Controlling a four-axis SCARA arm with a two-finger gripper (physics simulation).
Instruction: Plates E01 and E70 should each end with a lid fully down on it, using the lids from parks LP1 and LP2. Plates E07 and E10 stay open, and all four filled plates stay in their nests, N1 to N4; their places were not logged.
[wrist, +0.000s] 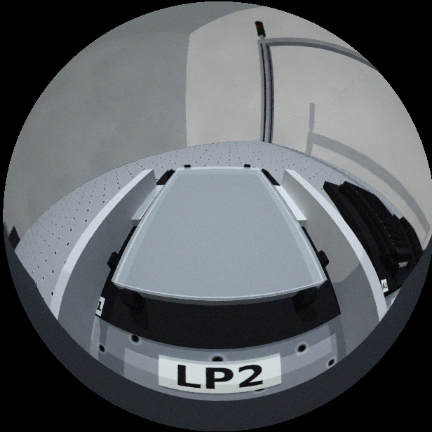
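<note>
A pale grey lid (217, 235) lies level over the black base of park LP2 (217, 322), between the park's small corner posts. Whether it is raised slightly off the base cannot be told. My gripper (218, 176) is low around the lid, with one finger on each long side and its dark pads against the lid's edges near the far end. It is shut on the lid. A black plate (377, 220) sits in a black nest to the right, partly hidden by the right finger; its plate number cannot be read. LP1 and plates E01, E70, E07 and E10 cannot be identified here.
The LP2 label (220, 375) lies in front of the park. The perforated table top (65, 240) extends left and behind. A post (267, 90) with a signal light (259, 28) stands at the back. The nest with the plate is close outside the right finger.
</note>
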